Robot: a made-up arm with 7 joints. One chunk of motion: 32 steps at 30 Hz.
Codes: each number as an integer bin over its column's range. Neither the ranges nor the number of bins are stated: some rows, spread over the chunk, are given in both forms.
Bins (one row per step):
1: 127 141 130 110 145 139
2: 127 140 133 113 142 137
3: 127 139 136 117 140 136
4: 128 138 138 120 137 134
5: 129 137 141 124 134 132
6: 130 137 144 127 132 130
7: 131 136 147 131 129 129
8: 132 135 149 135 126 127
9: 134 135 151 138 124 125
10: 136 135 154 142 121 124
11: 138 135 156 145 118 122
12: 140 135 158 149 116 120
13: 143 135 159 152 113 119
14: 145 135 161 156 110 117
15: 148 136 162 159 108 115
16: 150 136 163 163 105 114
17: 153 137 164 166 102 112
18: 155 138 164 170 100 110
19: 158 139 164 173 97 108
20: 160 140 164 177 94 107
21: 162 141 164 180 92 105
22: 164 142 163 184 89 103
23: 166 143 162 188 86 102
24: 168 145 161 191 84 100
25: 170 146 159 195 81 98
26: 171 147 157 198 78 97
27: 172 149 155 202 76 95
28: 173 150 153 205 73 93
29: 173 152 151 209 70 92
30: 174 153 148 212 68 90
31: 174 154 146 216 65 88
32: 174 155 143 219 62 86
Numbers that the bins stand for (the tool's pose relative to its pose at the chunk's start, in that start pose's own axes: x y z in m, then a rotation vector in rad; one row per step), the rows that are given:
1: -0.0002 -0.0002 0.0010 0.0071 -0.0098 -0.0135
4: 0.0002 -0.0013 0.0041 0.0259 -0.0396 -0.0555
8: 0.0021 -0.0024 0.0084 0.0541 -0.0806 -0.1142
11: 0.0049 -0.0024 0.0112 0.0729 -0.1104 -0.1562
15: 0.0096 -0.0020 0.0135 0.0993 -0.1476 -0.2149
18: 0.0129 -0.0013 0.0143 0.1200 -0.1775 -0.2569
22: 0.0172 0.0001 0.0139 0.1464 -0.2184 -0.3156
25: 0.0200 0.0015 0.0124 0.1671 -0.2482 -0.3576
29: 0.0214 0.0036 0.0092 0.1934 -0.2892 -0.4079
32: 0.0219 0.0047 0.0061 0.2122 -0.3190 -0.4583
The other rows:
2: -0.0002 -0.0006 0.0022 0.0127 -0.0210 -0.0303
3: -0.0002 -0.0009 0.0033 0.0202 -0.0284 -0.0387
5: 0.0007 -0.0016 0.0053 0.0334 -0.0508 -0.0722
6: 0.0012 -0.0016 0.0065 0.0391 -0.0582 -0.0890
7: 0.0016 -0.0020 0.0076 0.0466 -0.0694 -0.0974
9: 0.0031 -0.0024 0.0092 0.0598 -0.0880 -0.1310
10: 0.0040 -0.0024 0.0104 0.0673 -0.0992 -0.1394
12: 0.0059 -0.0024 0.0120 0.0805 -0.1178 -0.1729
13: 0.0073 -0.0024 0.0124 0.0861 -0.1290 -0.1813
14: 0.0082 -0.0024 0.0131 0.0936 -0.1402 -0.1981
16: 0.0106 -0.0020 0.0139 0.1068 -0.1588 -0.2233
17: 0.0120 -0.0016 0.0143 0.1125 -0.1700 -0.2401
19: 0.0144 -0.0009 0.0143 0.1256 -0.1886 -0.2736
20: 0.0153 -0.0006 0.0143 0.1332 -0.1998 -0.2820
21: 0.0162 -0.0002 0.0143 0.1388 -0.2073 -0.2988
23: 0.0181 0.0005 0.0135 0.1539 -0.2296 -0.3240
24: 0.0191 0.0012 0.0131 0.1595 -0.2371 -0.3408
26: 0.0205 0.0019 0.0116 0.1727 -0.2594 -0.3660
27: 0.0209 0.0026 0.0108 0.1802 -0.2669 -0.3827
28: 0.0214 0.0029 0.0100 0.1859 -0.2780 -0.3995
30: 0.0219 0.0040 0.0080 0.1991 -0.2967 -0.4247
31: 0.0219 0.0044 0.0073 0.2066 -0.3078 -0.4415

